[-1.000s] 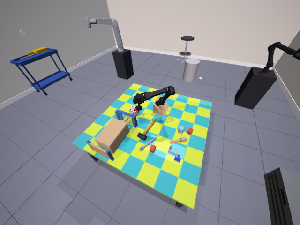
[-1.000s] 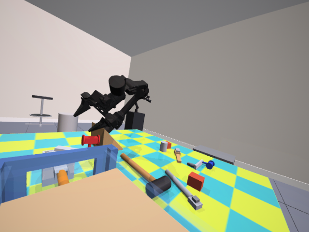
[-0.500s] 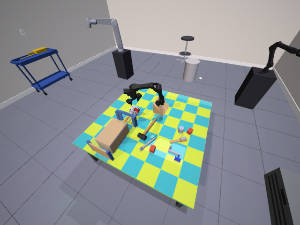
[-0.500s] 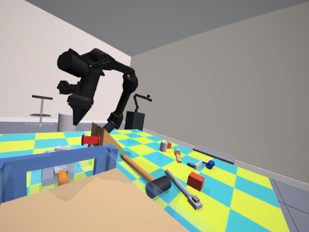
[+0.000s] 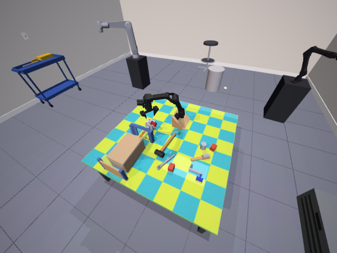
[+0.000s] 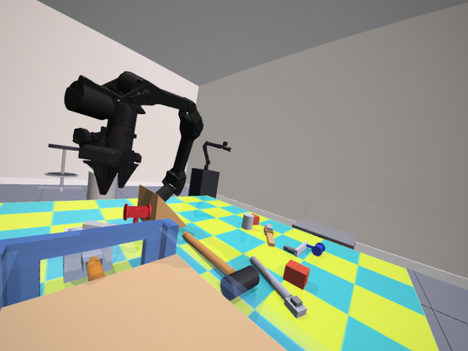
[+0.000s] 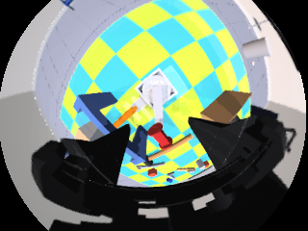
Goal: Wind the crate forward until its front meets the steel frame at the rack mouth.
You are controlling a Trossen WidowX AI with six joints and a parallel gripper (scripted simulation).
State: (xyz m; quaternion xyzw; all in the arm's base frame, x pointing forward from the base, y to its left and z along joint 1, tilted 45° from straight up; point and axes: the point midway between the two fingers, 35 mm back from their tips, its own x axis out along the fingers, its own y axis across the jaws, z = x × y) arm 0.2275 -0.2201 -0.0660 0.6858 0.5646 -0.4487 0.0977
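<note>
My gripper tip is 90 mm above the winch handle and 20 mm to the right of it. Also, from my gripper tip: brush (610 mm to the left, 180 mm below, 100 mm ahead); then red grip (60 mm below, 50 mm to the left, 30 mm ahead); then grey winch (170 mm below, 50 mm to the right, 50 mm behind).
</note>
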